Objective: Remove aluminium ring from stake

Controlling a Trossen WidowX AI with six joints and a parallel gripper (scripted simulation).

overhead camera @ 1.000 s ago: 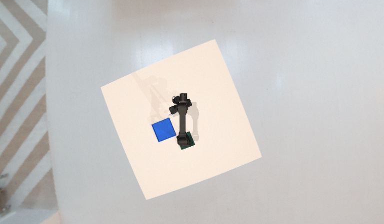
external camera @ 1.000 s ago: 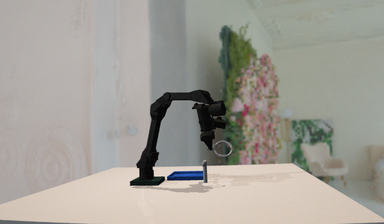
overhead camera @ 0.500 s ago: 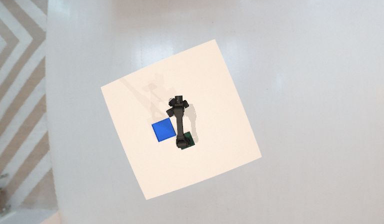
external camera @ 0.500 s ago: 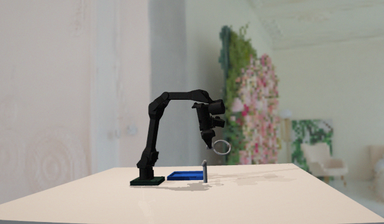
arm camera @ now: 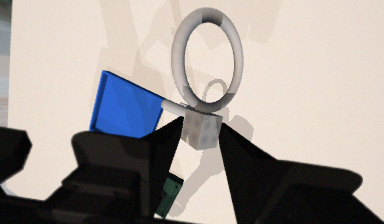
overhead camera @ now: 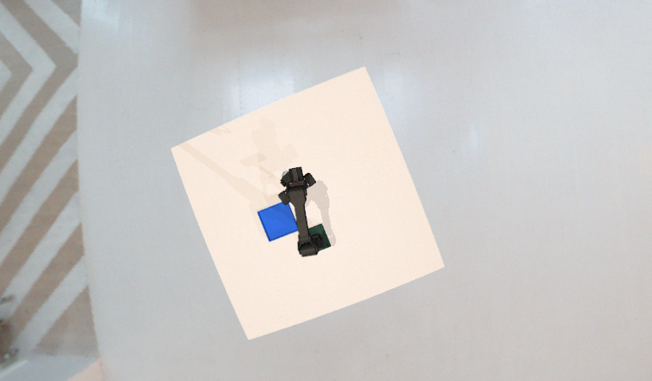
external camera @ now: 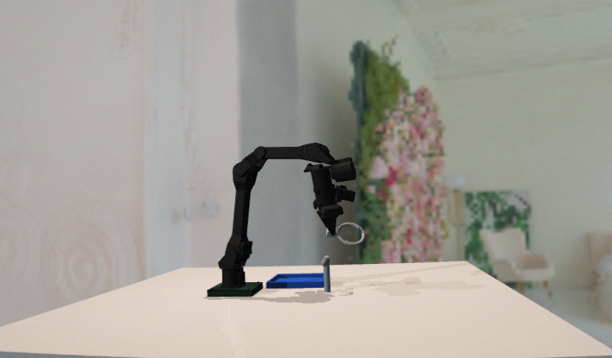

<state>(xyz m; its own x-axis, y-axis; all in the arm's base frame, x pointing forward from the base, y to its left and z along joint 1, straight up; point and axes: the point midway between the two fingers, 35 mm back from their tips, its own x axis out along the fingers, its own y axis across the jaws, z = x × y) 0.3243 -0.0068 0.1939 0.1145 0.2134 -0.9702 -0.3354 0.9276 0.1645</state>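
My gripper tip is now 4 cm short of the aluminium ring and 1 cm to the right of it. The rest, counted from my gripper tip: blue tray 16 cm behind, 18 cm to the left, 17 cm below.
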